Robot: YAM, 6 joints.
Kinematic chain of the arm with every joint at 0, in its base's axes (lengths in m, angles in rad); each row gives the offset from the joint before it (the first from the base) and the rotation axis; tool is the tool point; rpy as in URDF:
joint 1: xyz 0 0 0.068 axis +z
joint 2: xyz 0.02 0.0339 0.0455 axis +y
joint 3: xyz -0.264 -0.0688 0 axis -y
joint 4: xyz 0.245 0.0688 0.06 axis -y
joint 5: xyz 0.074 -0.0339 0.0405 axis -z
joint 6: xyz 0.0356 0 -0.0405 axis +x
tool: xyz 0 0 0 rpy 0 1.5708 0
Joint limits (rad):
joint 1: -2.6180..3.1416
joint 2: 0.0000..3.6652
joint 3: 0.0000..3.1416
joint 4: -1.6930..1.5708
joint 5: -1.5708..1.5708
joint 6: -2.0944..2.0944
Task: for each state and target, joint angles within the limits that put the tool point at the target. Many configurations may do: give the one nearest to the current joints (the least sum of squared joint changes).
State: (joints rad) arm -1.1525 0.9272 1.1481 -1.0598 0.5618 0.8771
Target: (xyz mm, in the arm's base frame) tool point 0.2 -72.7 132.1
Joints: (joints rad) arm -1.3042 0.9721 0.3221 -1.2370 0.5617 0.8771
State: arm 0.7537 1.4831 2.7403 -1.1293 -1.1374 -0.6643
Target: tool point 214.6 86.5 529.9
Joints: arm 0.2478 1.5633 2.3040 -1.4195 -1.0696 -0.6643
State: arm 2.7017 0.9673 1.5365 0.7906 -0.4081 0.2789
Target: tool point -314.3 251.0 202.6
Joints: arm 2.4356 1.8328 1.0021 0.5913 -0.3713 0.2789
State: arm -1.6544 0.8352 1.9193 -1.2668 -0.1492 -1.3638
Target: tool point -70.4 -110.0 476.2
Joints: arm -2.1443 1.0434 1.7128 -1.2989 -0.0154 -1.3638
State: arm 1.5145 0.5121 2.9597 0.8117 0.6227 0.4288
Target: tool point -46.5 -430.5 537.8
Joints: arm 1.4301 0.7520 2.8259 0.4893 0.4143 0.4288
